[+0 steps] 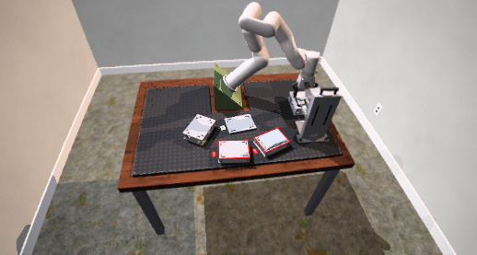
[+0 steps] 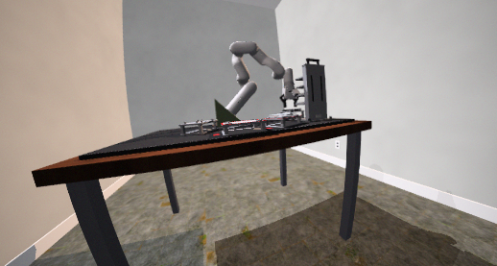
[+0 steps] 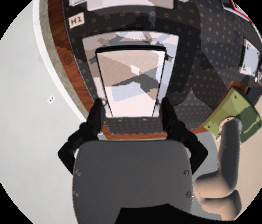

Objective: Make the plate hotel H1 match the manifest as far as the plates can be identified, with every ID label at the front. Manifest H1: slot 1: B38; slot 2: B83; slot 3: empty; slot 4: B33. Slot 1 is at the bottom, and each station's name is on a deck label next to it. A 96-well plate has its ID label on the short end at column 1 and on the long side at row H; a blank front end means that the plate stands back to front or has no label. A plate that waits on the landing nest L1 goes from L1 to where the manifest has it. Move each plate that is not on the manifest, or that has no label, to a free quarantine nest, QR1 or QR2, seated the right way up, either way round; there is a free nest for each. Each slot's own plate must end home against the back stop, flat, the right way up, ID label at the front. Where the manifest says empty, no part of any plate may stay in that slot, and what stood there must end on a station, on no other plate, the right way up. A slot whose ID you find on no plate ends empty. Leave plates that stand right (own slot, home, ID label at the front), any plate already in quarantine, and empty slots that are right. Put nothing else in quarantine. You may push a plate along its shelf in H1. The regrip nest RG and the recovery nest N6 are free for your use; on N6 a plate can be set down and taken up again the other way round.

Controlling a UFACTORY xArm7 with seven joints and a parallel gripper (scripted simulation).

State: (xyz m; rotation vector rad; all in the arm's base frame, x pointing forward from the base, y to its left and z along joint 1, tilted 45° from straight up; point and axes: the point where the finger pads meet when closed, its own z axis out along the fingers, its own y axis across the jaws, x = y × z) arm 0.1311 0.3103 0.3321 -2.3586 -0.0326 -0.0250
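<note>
The plate lies 30 mm below my hand and 10 mm ahead of it. Also, from my hand: H1 deck label 130 mm ahead, 100 mm to the left, 100 mm below; then QR1 deck label 360 mm ahead, 340 mm to the right, 100 mm below.
</note>
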